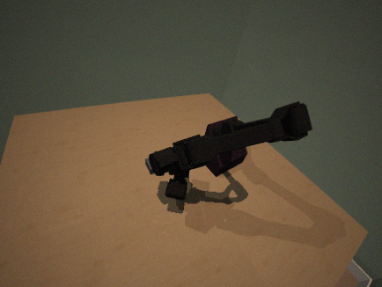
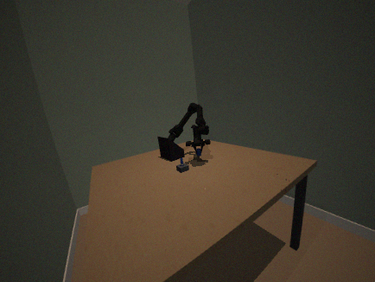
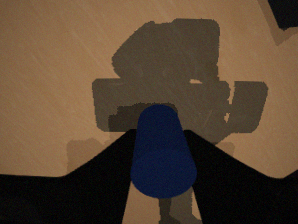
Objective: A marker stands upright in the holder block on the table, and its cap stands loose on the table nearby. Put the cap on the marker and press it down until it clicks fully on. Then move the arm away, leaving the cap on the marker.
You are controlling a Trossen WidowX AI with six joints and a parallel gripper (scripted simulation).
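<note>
Right now the holder block is 17 cm to the right of my gripper tip and 6 cm below it. The rest, counted from my gripper tip: blue cap 1 cm above.
</note>
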